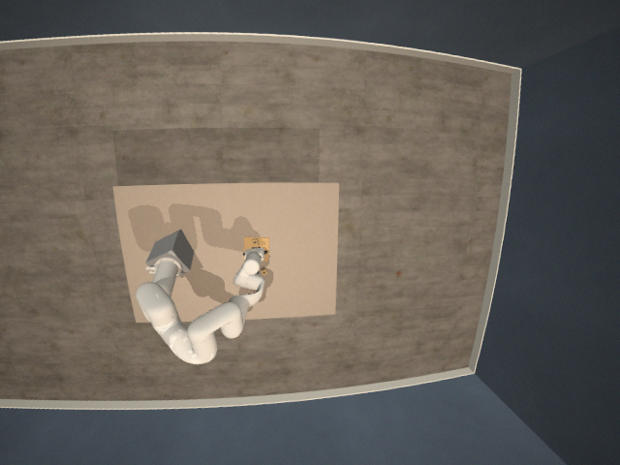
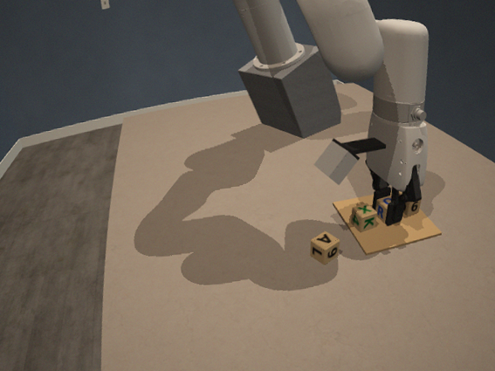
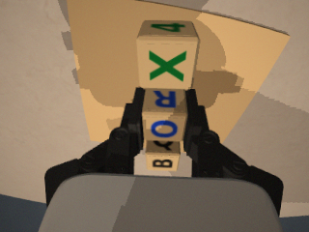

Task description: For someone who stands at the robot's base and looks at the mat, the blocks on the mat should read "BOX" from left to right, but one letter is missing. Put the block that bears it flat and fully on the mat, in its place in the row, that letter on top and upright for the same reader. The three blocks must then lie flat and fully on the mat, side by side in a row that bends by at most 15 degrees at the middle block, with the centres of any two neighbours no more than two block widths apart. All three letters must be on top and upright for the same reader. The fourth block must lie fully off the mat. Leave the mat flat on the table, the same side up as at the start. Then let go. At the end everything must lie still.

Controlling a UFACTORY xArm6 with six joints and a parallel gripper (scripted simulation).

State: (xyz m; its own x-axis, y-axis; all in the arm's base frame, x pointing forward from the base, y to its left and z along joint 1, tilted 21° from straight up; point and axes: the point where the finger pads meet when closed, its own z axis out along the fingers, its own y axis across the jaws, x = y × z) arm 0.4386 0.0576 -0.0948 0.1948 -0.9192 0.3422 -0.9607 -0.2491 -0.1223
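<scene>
Right now the orange mat is 2 cm below my hand.
</scene>
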